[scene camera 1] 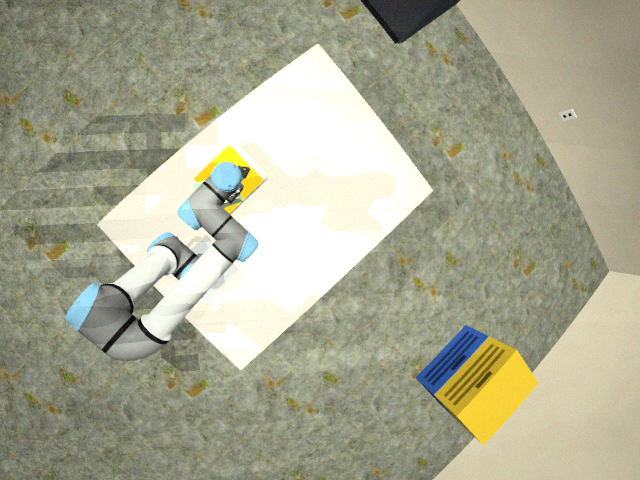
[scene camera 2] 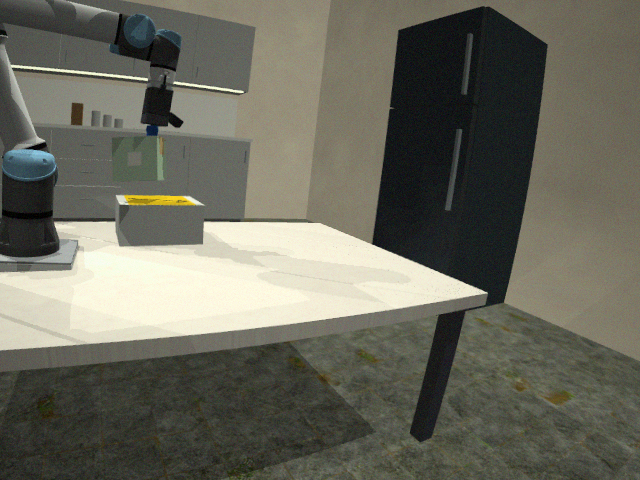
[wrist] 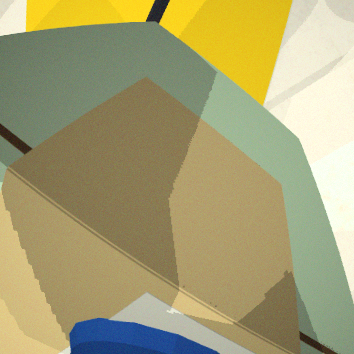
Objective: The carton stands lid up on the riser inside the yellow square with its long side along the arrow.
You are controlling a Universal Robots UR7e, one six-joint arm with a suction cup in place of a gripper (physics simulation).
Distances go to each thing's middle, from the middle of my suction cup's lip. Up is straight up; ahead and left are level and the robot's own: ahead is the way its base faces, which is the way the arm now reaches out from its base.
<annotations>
My suction cup is 30 mm past the pale green carton (wrist: 149,187), 20 mm to the right of it and 80 mm above it. From my suction cup the other things lie so: grey riser (scene camera 2: 139,220) 40 mm ahead, 50 mm to the left, 260 mm below.
</annotations>
